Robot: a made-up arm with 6 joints. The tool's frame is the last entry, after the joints. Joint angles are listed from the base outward.
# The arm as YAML. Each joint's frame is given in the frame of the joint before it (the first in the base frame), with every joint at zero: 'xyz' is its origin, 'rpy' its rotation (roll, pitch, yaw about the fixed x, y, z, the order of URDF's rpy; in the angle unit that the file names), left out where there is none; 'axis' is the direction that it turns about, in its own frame. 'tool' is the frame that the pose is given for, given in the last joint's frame.
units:
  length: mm
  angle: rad
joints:
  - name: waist
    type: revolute
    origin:
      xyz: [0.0, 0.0, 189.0]
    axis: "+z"
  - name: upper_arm
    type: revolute
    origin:
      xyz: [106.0, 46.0, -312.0]
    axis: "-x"
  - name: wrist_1
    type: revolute
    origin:
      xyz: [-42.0, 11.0, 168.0]
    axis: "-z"
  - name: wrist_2
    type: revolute
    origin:
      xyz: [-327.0, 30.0, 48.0]
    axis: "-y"
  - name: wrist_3
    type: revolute
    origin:
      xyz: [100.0, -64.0, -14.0]
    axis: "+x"
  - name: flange
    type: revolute
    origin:
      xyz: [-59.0, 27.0, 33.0]
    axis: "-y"
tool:
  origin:
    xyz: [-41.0, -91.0, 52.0]
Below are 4 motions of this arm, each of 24 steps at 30 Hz.
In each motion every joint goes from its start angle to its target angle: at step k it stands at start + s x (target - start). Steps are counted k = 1, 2, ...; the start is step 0. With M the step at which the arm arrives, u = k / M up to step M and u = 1 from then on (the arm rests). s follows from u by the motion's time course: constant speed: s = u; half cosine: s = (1 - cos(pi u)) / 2; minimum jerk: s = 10 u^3 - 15 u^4 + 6 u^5.
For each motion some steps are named. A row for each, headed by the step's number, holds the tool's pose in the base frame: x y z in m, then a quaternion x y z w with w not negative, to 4 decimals.
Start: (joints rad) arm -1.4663 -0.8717 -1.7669 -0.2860 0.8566 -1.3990
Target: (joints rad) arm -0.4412 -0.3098 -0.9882 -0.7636 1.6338 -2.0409
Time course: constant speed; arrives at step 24
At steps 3, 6, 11, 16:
3: -0.1722 -0.2701 -0.1687 0.1632 0.4791 0.4754 0.7196
6: -0.1513 -0.2654 -0.1743 0.1995 0.5454 0.5260 0.6213
11: -0.1317 -0.2512 -0.1770 0.2479 0.6353 0.5834 0.4411
16: -0.1286 -0.2347 -0.1685 0.2871 0.6961 0.6061 0.2563

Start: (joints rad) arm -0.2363 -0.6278 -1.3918 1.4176 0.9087 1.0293
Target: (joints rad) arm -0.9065 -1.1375 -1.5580 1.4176 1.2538 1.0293
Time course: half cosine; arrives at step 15
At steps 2, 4, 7, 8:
2: 0.0272 -0.3075 -0.1471 -0.8231 0.5409 -0.1461 0.0928
4: 0.0081 -0.3056 -0.1659 -0.8084 0.5540 -0.1550 0.1251
7: -0.0329 -0.2934 -0.2072 -0.7666 0.5807 -0.1917 0.1959
8: -0.0466 -0.2866 -0.2216 -0.7485 0.5891 -0.2107 0.2199

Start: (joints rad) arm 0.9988 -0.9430 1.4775 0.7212 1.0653 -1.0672
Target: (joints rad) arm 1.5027 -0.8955 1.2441 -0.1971 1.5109 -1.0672
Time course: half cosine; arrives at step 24
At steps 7, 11, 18, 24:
7: -0.0628 -0.0975 0.2018 0.6434 0.4299 0.0927 0.6266
11: -0.0706 -0.1068 0.1753 0.6767 0.5079 0.1248 0.5182
18: -0.0902 -0.1303 0.1444 0.6882 0.6393 0.1195 0.3214
24: -0.0966 -0.1429 0.1390 0.6783 0.6816 0.0991 0.2560

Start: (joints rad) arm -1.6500 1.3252 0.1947 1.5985 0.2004 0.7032
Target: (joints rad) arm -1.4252 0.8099 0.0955 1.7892 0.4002 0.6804
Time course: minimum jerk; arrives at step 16
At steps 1, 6, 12, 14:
1: 0.2478 0.2761 -0.0507 -0.6964 -0.3041 0.1460 0.6334
6: 0.2133 0.2855 -0.0151 -0.6650 -0.3931 0.1319 0.6212
12: 0.1149 0.2907 0.0507 -0.5675 -0.5831 0.1125 0.5704
14: 0.0995 0.2892 0.0579 -0.5513 -0.6078 0.1111 0.5606

